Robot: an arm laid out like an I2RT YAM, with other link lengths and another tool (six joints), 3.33 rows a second.
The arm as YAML. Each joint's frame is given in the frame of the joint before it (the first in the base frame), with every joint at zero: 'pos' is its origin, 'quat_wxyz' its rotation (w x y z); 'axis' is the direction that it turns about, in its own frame. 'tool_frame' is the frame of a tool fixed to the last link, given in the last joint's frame.
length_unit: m
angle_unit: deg
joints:
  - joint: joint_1
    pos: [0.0, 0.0, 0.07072]
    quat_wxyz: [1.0, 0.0, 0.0, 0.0]
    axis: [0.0, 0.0, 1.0]
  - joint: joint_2
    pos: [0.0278, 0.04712, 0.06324]
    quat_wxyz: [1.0, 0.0, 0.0, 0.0]
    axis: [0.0, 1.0, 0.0]
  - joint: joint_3
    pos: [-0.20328, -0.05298, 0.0]
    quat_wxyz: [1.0, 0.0, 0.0, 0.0]
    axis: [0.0, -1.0, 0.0]
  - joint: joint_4
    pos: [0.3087, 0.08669, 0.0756]
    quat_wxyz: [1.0, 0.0, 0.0, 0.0]
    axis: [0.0, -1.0, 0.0]
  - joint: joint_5
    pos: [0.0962, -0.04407, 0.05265]
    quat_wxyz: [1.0, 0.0, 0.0, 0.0]
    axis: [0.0, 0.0, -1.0]
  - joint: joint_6
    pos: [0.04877, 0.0, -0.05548]
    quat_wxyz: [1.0, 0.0, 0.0, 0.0]
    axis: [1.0, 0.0, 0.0]
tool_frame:
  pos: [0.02, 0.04, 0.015]
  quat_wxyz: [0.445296, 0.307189, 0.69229, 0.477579]
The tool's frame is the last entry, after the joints.
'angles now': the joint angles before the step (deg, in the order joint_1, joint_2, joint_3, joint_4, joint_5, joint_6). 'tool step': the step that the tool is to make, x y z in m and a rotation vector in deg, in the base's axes. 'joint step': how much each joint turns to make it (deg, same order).
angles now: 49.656 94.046 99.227 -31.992 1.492 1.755
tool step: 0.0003 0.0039 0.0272 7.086 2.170 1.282
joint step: -0.082 1.313 3.691 1.657 -3.859 5.095
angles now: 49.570 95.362 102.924 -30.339 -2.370 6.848
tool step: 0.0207 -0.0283 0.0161 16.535 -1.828 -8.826
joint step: -3.068 -8.704 -14.317 19.341 2.903 10.880
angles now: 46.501 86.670 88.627 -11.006 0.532 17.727
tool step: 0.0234 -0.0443 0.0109 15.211 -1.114 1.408
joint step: -6.338 -5.548 -10.490 16.869 -8.259 9.873
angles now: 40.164 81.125 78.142 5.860 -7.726 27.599
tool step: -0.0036 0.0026 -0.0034 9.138 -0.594 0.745
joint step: 1.147 0.516 -4.324 12.070 1.136 6.496
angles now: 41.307 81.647 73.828 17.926 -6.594 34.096
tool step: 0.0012 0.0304 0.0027 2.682 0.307 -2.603
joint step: 3.517 6.770 5.886 2.551 6.420 0.970
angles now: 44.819 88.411 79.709 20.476 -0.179 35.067
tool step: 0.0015 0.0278 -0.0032 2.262 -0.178 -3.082
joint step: 2.913 6.600 5.196 3.160 6.163 0.088
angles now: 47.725 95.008 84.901 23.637 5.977 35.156
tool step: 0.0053 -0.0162 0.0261 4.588 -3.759 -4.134
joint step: -1.305 -0.345 1.494 4.139 2.818 -0.451
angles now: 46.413 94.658 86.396 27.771 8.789 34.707
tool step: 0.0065 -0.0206 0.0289 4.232 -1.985 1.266
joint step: -2.383 -0.611 2.636 0.795 -2.816 2.824
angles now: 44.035 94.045 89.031 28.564 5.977 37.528
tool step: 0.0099 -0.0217 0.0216 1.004 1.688 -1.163
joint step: -2.550 -1.748 2.380 -4.913 -0.535 2.288
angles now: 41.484 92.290 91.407 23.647 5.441 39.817
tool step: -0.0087 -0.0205 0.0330 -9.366 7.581 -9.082
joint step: -0.343 -4.753 7.349 -23.262 7.741 -4.571
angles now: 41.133 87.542 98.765 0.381 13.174 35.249
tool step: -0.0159 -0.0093 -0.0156 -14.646 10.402 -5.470
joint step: 1.137 -3.324 3.737 -23.311 6.320 -4.574
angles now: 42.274 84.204 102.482 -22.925 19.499 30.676
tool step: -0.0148 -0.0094 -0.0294 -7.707 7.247 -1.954
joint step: 0.877 -4.049 -3.157 -11.351 2.910 -0.268
